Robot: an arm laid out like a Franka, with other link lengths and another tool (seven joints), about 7 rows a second.
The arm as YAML. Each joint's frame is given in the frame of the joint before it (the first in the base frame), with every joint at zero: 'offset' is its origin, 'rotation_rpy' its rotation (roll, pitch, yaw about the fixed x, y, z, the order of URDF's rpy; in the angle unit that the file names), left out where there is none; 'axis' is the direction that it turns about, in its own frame. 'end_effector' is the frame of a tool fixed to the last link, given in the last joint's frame.
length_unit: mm
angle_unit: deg
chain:
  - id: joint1
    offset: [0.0, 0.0, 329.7]
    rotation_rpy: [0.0, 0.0, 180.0]
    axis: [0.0, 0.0, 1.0]
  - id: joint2
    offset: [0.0, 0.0, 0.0]
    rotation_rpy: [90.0, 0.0, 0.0]
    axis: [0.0, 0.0, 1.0]
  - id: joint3
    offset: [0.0, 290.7, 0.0]
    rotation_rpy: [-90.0, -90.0, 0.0]
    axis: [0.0, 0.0, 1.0]
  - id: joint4
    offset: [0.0, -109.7, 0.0]
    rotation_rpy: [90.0, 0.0, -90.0]
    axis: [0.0, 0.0, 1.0]
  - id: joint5
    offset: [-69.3, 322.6, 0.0]
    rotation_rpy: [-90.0, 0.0, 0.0]
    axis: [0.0, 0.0, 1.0]
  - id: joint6
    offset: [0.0, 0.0, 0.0]
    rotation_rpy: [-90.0, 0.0, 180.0]
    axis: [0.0, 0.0, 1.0]
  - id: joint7
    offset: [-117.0, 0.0, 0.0]
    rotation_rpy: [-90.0, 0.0, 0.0]
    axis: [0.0, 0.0, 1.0]
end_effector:
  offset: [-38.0, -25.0, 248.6]
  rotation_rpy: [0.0, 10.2, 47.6]
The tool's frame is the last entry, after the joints.
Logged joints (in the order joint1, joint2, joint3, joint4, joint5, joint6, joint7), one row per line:
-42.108, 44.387, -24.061, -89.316, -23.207, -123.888, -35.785
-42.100, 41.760, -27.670, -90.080, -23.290, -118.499, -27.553
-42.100, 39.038, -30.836, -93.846, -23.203, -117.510, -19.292
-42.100, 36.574, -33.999, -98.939, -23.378, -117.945, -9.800
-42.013, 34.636, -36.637, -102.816, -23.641, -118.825, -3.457
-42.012, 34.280, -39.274, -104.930, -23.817, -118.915, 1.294
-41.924, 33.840, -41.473, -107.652, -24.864, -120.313, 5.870
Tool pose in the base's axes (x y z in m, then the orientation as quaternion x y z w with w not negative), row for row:
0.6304, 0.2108, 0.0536, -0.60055, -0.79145, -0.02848, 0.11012
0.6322, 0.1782, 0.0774, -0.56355, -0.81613, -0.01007, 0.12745
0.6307, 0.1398, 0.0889, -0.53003, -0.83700, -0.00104, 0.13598
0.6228, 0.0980, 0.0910, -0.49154, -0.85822, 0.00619, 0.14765
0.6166, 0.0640, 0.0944, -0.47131, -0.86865, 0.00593, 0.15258
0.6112, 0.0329, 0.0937, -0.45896, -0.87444, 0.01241, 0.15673
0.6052, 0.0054, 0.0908, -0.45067, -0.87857, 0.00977, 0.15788
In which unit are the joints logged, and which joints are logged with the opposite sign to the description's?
The joints are logged in degrees. Opposite sign: joint1, joint5, joint6, joint7.
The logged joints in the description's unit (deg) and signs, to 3 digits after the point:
42.108, 44.387, -24.061, -89.316, 23.207, 123.888, 35.785
42.100, 41.760, -27.670, -90.080, 23.290, 118.499, 27.553
42.100, 39.038, -30.836, -93.846, 23.203, 117.510, 19.292
42.100, 36.574, -33.999, -98.939, 23.378, 117.945, 9.800
42.013, 34.636, -36.637, -102.816, 23.641, 118.825, 3.457
42.012, 34.280, -39.274, -104.930, 23.817, 118.915, -1.294
41.924, 33.840, -41.473, -107.652, 24.864, 120.313, -5.870

